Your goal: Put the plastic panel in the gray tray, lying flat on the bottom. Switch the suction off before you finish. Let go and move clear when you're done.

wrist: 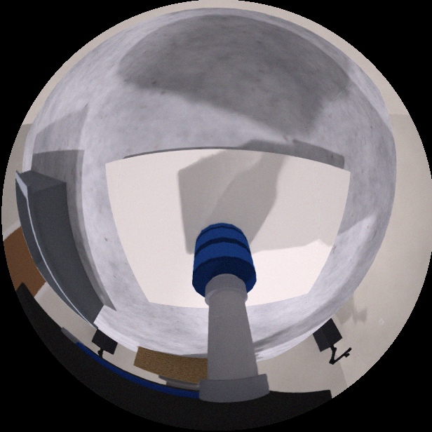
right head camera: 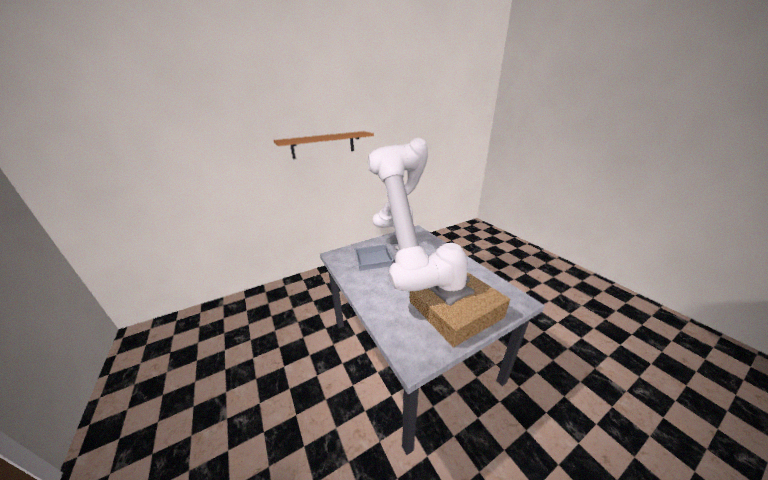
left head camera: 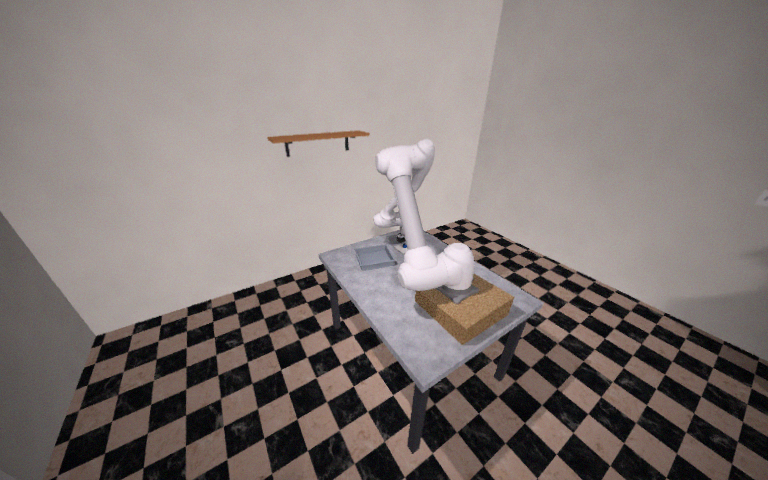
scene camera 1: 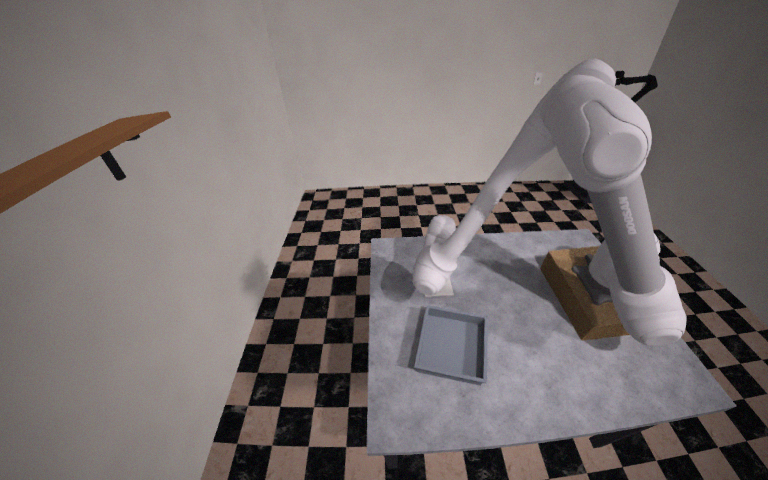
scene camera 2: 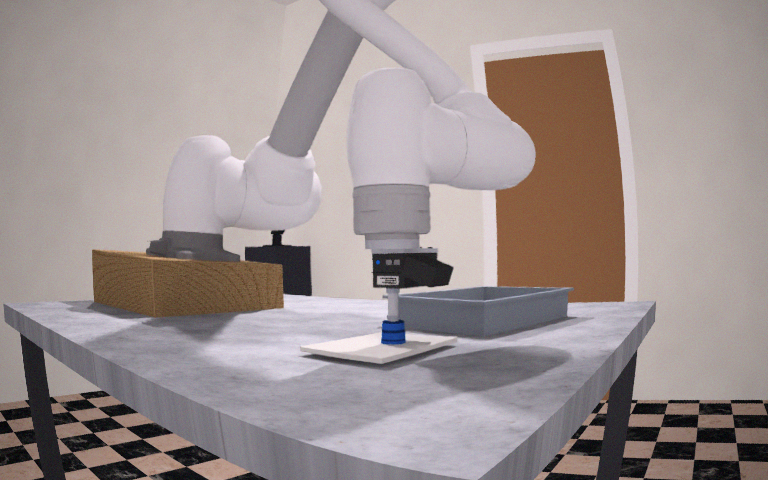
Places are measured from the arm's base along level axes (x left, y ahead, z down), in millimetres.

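Pixels of known places: end effector, tool point: [left head camera: 404,248] [scene camera 2: 393,350]; arm's base, origin of the base link: [right head camera: 450,290] [left head camera: 455,289] [scene camera 1: 603,283] [scene camera 2: 190,257].
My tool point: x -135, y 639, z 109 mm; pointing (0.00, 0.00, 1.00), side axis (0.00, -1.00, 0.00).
Note:
Ahead of a thing's pixels: the offset from my tool point to its top centre. Level surfaces: height alone.
The off-white plastic panel {dx -12, dy -9, dz -10 mm} [scene camera 1: 446,289] [scene camera 2: 348,346] [wrist: 150,225] is roughly level, on the table or barely off it, with a thin dark shadow along its near edge in scene camera 2. My suction cup [scene camera 2: 393,341] [wrist: 221,226], blue, points straight down and its lip is against the panel's top face, near the middle; the panel looks held on it. The arm hides the cup in scene camera 1. The gray tray {dx +285, dy -17, dz -49 mm} [left head camera: 376,266] [right head camera: 373,266] [scene camera 1: 450,376] [scene camera 2: 447,318] [wrist: 55,235] stands empty beside the panel, its walls higher than the panel.
The arm's base stands on a wooden block [left head camera: 464,328] [right head camera: 455,333] [scene camera 1: 586,328] [scene camera 2: 215,285] at the other end of the gray table {dz +1 mm} [left head camera: 390,316] [scene camera 1: 430,418] [scene camera 2: 317,407]. A brown wall shelf [left head camera: 317,136] [right head camera: 322,138] [scene camera 1: 73,155] hangs on the wall.

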